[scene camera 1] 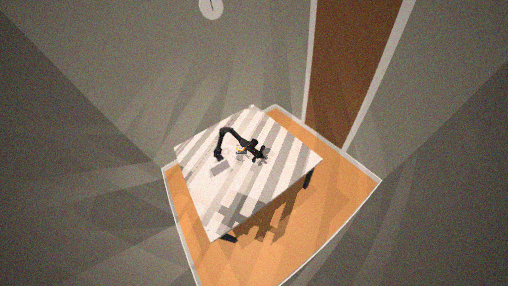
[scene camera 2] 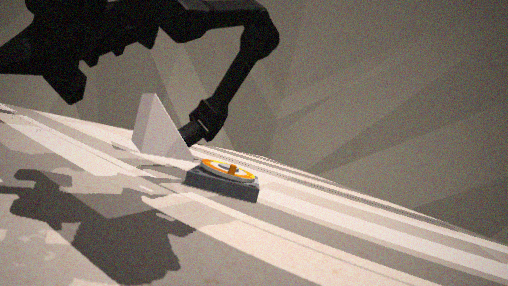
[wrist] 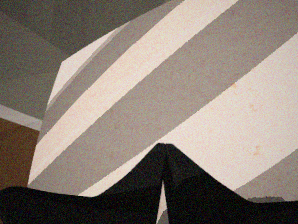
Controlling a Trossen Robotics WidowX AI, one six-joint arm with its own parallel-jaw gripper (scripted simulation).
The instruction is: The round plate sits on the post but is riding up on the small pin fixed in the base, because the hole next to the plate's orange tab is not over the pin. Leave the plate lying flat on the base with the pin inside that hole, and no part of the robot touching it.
Scene:
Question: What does my gripper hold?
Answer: Nothing.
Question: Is my gripper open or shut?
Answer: Shut.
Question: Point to a square base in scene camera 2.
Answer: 199, 177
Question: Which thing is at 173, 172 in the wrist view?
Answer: My gripper.

